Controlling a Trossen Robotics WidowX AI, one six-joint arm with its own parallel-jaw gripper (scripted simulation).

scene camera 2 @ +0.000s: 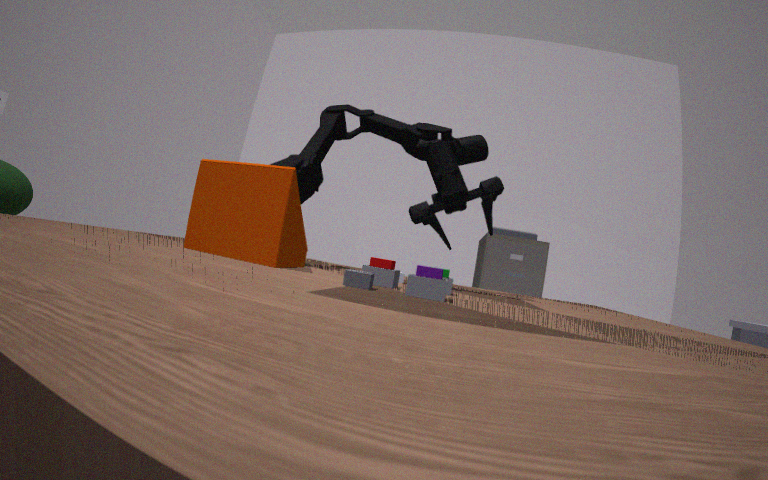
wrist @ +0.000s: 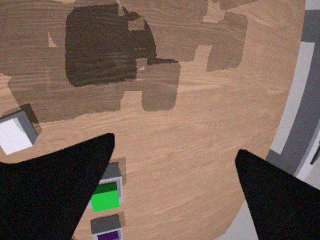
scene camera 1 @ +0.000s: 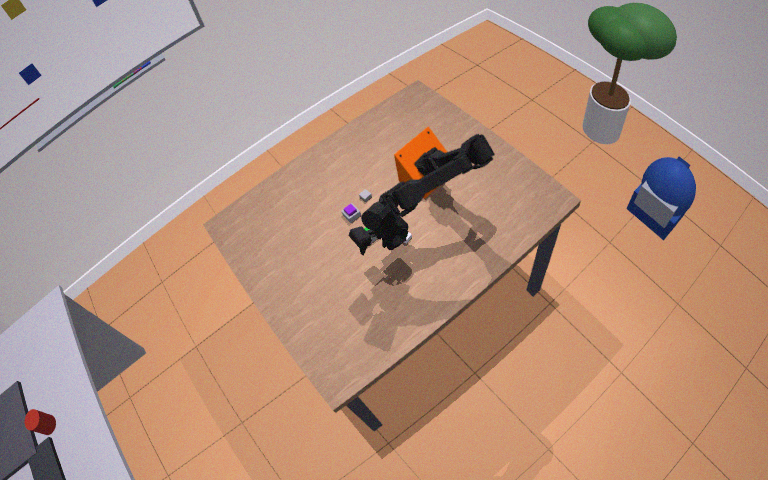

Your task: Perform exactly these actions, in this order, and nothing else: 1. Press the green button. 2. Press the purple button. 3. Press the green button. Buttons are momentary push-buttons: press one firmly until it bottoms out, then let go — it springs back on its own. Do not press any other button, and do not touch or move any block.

Observation:
My gripper (scene camera 2: 471,242) is open, holding nothing.
My gripper also shows in the wrist view (wrist: 177,148) and in scene camera 1 (scene camera 1: 372,250).

